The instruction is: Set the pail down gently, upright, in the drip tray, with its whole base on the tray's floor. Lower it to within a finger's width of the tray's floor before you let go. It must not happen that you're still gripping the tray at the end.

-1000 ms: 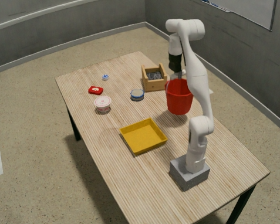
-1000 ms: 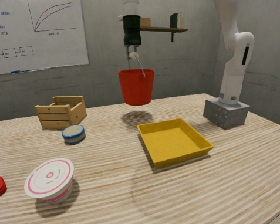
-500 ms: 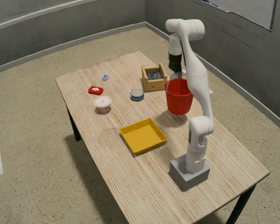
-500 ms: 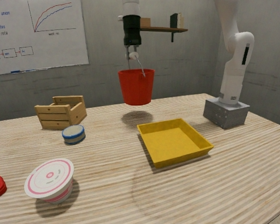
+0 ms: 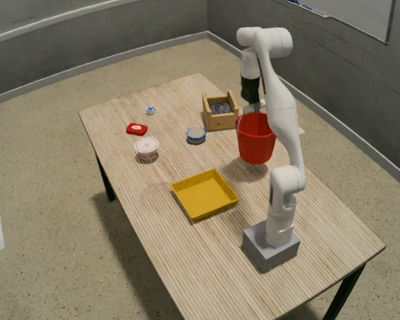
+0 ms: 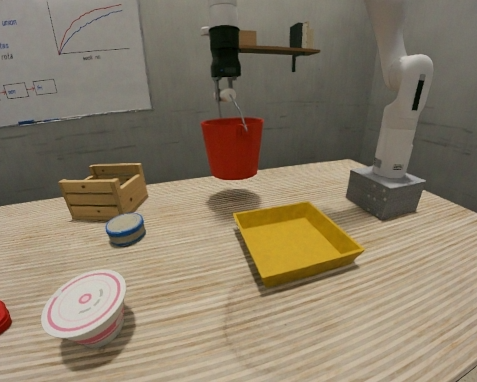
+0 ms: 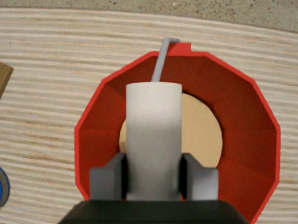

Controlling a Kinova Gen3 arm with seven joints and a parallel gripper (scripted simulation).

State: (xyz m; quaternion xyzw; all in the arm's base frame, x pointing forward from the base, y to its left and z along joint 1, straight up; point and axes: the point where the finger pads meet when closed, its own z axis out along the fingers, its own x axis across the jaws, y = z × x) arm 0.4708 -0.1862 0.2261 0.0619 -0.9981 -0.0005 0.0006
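The pail handle is 30 mm below my hand and 10 mm behind it. Round my hand: yellow drip tray: 310 mm below, 290 mm to the left, 80 mm behind; red pail: 100 mm below, 10 mm behind; blue-rimmed round tin: 310 mm below, 310 mm ahead, 140 mm to the left.
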